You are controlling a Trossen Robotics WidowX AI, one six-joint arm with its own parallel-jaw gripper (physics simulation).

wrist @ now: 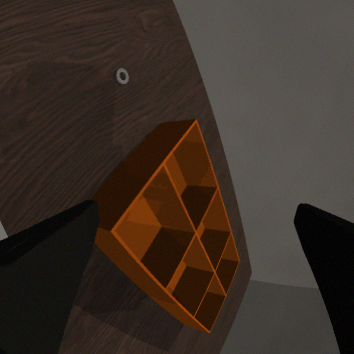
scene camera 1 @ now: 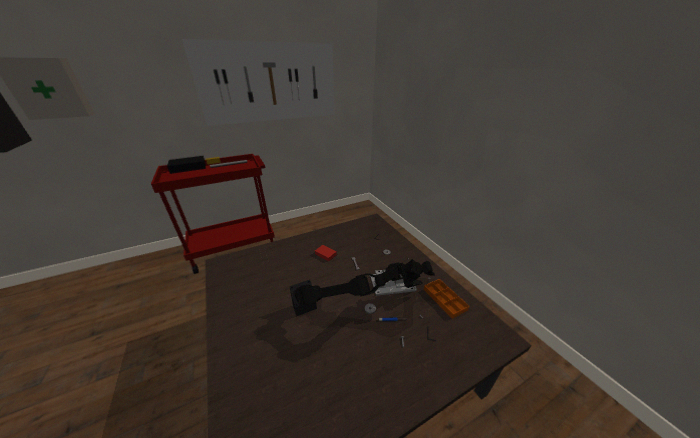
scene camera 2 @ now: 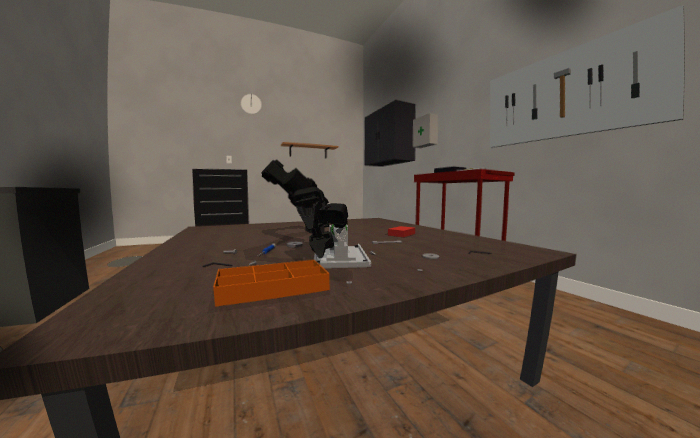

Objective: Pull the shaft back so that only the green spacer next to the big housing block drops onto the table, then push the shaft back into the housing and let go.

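Frame: origin at the arm's base, x ahead, y left, z up, level; centimetres.
Seen in the pictures: gripper, fingertip midpoint: (wrist: 202,213) (scene camera 1: 428,278) (scene camera 2: 316,244); arm's base at its link origin: (scene camera 1: 301,294).
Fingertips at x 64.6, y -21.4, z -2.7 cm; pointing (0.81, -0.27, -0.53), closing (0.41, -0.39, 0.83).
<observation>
Pixels of each thing's top centre, then the offset from my fingertips to it.
- orange compartment tray at its top centre: (wrist: 206,254) (scene camera 2: 271,271) (scene camera 1: 445,295) dx +3.0, dy -10.6, dz -4.1 cm
- small ring at its top centre: (wrist: 122,75) dx +7.2, dy +4.8, dz -7.4 cm
- blue screwdriver at its top centre: (scene camera 2: 266,247) (scene camera 1: 393,317) dx -28.6, dy -7.1, dz -5.9 cm
- wrench at its top centre: (scene camera 1: 355,262) dx -23.9, dy +37.3, dz -6.9 cm
- red box at its top centre: (scene camera 2: 401,228) (scene camera 1: 325,251) dx -36.5, dy +54.8, dz -4.6 cm
The pale fixture stands on a white base plate (scene camera 1: 394,290) (scene camera 2: 356,262) near the middle of the table. An upright grey block (scene camera 2: 341,252) rises from the plate, partly hidden by the arm. Small bits of green (scene camera 2: 331,227) show high on the fixture, beside the black gripper; which part they belong to is unclear. The shaft cannot be made out. My gripper (scene camera 1: 421,274) (scene camera 2: 329,229) (wrist: 202,213) is open and empty, close to the fixture on the orange tray's side. In the wrist view its fingers stand wide apart. The fixture's shaft and spacers do not show between them.
An orange compartment tray (scene camera 1: 427,287) (scene camera 2: 273,290) (wrist: 140,205) lies near the fixture. A small ring (wrist: 127,76) lies beside it. A blue screwdriver (scene camera 1: 388,319) (scene camera 2: 268,248), a wrench (scene camera 1: 355,263), a large disc and a red box (scene camera 1: 325,252) (scene camera 2: 401,231) lie around the arm.
</observation>
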